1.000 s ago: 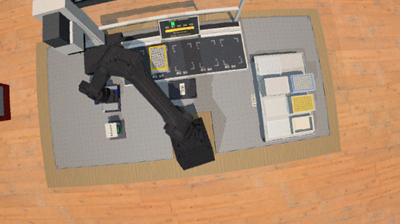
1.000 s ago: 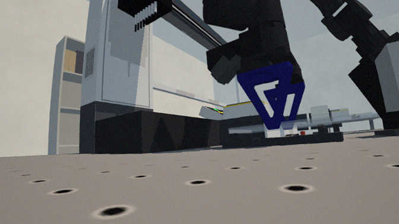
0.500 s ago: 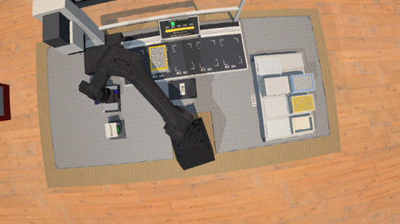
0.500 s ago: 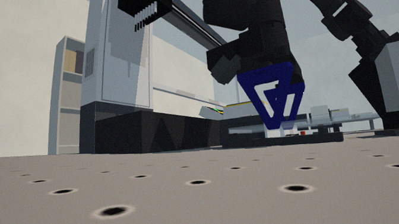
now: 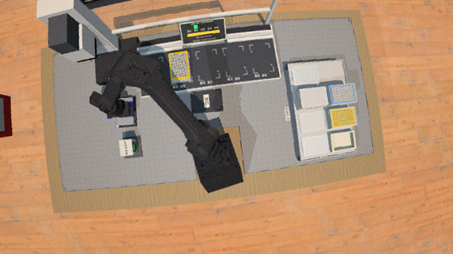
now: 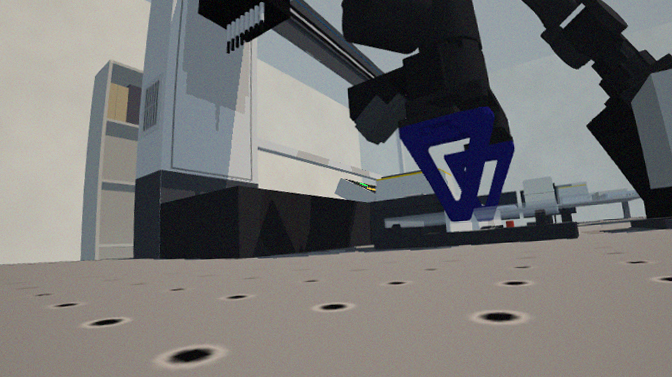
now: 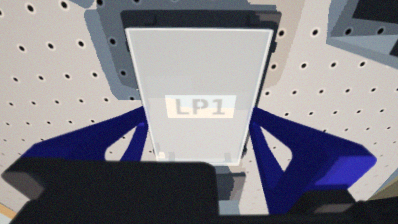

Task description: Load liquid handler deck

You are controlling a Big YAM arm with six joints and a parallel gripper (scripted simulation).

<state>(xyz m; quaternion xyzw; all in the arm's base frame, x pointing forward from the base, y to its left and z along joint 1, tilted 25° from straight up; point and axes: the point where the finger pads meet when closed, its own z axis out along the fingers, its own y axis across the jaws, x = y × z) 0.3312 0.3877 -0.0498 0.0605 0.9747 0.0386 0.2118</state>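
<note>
Now: hand 2 cm above the lid park LP1. Round my hand: clear plate lid: right at my hand; ready key: 17 cm behind, 4 cm to the right, 5 cm above; yellow tip rack: 13 cm ahead, 31 cm to the right, 8 cm above.
</note>
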